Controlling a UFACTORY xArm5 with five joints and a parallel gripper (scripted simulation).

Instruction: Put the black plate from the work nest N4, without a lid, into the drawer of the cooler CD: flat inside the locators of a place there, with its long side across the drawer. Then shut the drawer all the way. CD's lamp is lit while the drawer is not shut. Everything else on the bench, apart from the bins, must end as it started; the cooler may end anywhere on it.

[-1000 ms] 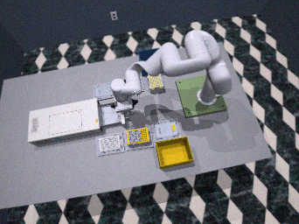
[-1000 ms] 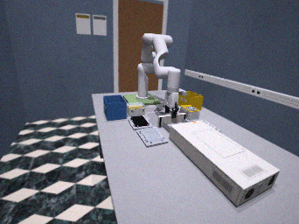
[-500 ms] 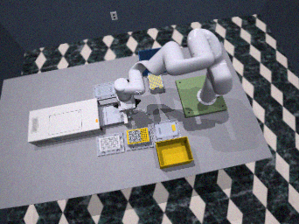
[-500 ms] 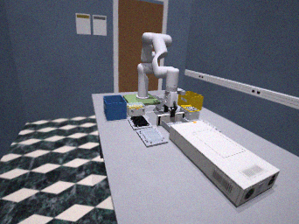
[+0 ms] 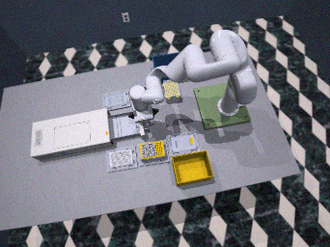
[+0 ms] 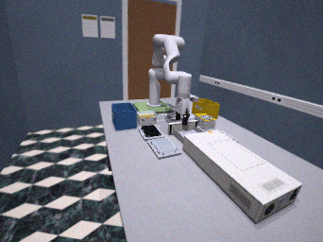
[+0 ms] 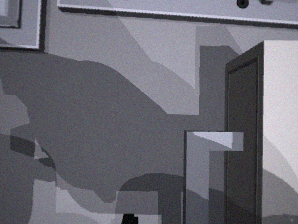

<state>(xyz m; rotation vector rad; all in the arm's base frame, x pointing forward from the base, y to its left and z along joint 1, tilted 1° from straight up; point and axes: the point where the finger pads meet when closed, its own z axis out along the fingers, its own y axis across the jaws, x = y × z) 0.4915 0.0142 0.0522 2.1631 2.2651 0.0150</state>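
My hand is 1 cm past the black plate, 19 cm to the left of it and 5 cm above it. Round my hand: clear plate 17 cm ahead, 18 cm to the right, 5 cm below; white plate 16 cm ahead, 19 cm to the left, 5 cm below; cooler drawer 14 cm ahead, 1 cm to the left, 3 cm below.
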